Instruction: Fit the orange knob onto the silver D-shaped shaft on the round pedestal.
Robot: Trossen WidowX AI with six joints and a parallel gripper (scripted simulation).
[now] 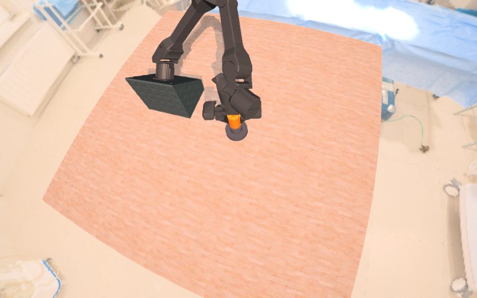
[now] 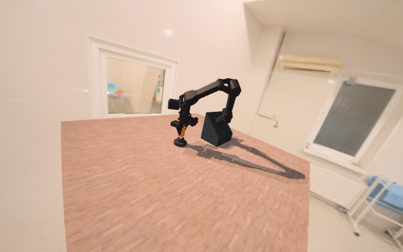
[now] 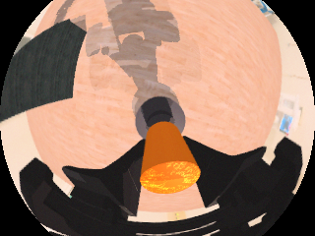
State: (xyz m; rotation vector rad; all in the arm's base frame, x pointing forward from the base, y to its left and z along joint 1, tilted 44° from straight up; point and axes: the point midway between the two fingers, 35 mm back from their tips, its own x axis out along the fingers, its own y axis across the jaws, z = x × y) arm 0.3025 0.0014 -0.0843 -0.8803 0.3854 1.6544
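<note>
Right now the pedestal is 40 mm below my gripper tip. Also, from my gripper tip: orange knob (30 mm above).
</note>
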